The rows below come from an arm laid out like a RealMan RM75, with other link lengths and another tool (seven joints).
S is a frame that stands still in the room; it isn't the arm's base.
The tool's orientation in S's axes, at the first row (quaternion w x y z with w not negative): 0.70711, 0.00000, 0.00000, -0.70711
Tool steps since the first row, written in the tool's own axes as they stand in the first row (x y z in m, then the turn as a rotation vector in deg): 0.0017, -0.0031, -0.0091, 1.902, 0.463, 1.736; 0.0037, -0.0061, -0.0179, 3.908, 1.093, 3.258; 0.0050, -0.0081, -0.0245, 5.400, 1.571, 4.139; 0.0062, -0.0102, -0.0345, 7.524, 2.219, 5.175; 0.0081, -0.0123, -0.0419, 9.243, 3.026, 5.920; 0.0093, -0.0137, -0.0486, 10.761, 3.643, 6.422; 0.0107, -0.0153, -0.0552, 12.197, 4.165, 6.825; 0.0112, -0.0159, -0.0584, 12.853, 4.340, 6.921; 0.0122, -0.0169, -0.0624, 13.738, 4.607, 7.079; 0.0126, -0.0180, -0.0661, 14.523, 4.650, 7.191; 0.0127, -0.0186, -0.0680, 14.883, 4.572, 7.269; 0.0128, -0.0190, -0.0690, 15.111, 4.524, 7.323; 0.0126, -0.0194, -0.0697, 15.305, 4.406, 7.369
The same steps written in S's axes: -0.0031, -0.0017, -0.0091, 0.463, -1.902, 1.736; -0.0061, -0.0037, -0.0179, 1.093, -3.908, 3.258; -0.0081, -0.0050, -0.0245, 1.571, -5.400, 4.139; -0.0102, -0.0062, -0.0345, 2.219, -7.524, 5.175; -0.0123, -0.0081, -0.0419, 3.026, -9.243, 5.920; -0.0137, -0.0093, -0.0486, 3.643, -10.761, 6.422; -0.0153, -0.0107, -0.0552, 4.165, -12.197, 6.825; -0.0159, -0.0112, -0.0584, 4.340, -12.853, 6.921; -0.0169, -0.0122, -0.0624, 4.607, -13.738, 7.079; -0.0180, -0.0126, -0.0661, 4.650, -14.523, 7.191; -0.0186, -0.0127, -0.0680, 4.572, -14.883, 7.269; -0.0190, -0.0128, -0.0690, 4.524, -15.111, 7.323; -0.0194, -0.0126, -0.0697, 4.406, -15.305, 7.369
